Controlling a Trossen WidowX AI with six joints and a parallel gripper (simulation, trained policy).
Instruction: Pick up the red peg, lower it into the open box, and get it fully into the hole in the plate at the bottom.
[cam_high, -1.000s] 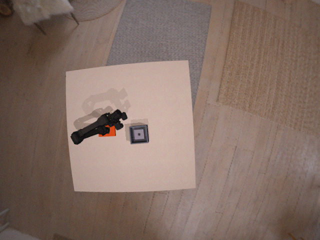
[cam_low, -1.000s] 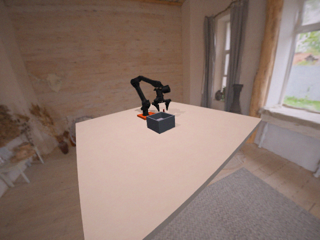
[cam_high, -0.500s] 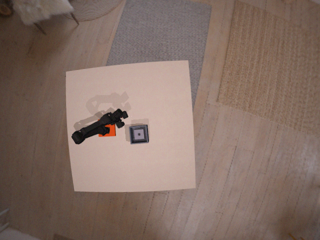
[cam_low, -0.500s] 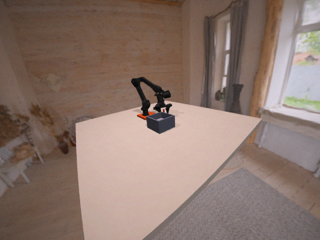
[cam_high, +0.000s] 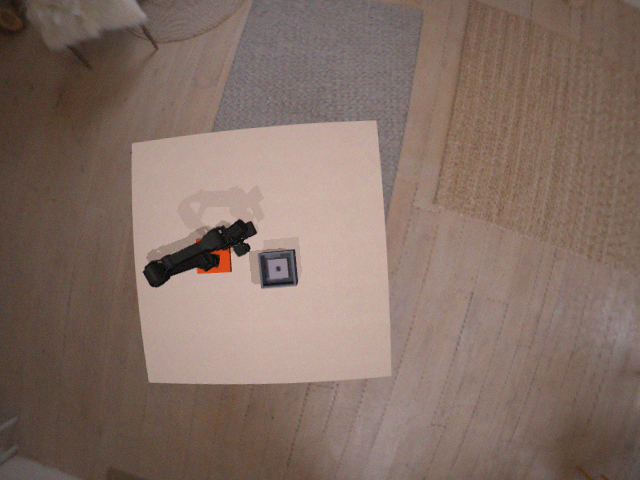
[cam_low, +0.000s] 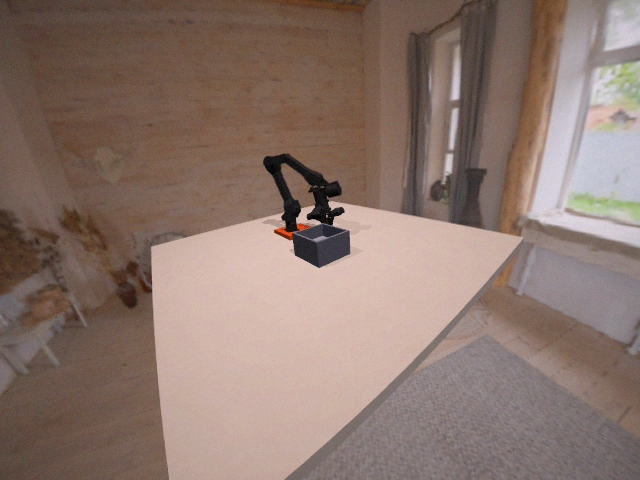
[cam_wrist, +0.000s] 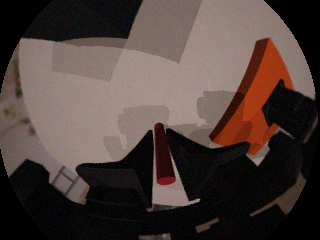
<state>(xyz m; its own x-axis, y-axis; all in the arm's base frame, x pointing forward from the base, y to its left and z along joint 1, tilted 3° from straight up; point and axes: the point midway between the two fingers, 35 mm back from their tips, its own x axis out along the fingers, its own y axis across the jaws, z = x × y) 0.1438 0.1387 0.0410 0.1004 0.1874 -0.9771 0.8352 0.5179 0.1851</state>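
Right now my gripper tip is 20 mm below the red peg and 10 mm past it. The rest, counted from my gripper tip: dark blue box (190 mm ahead, 140 mm to the right).
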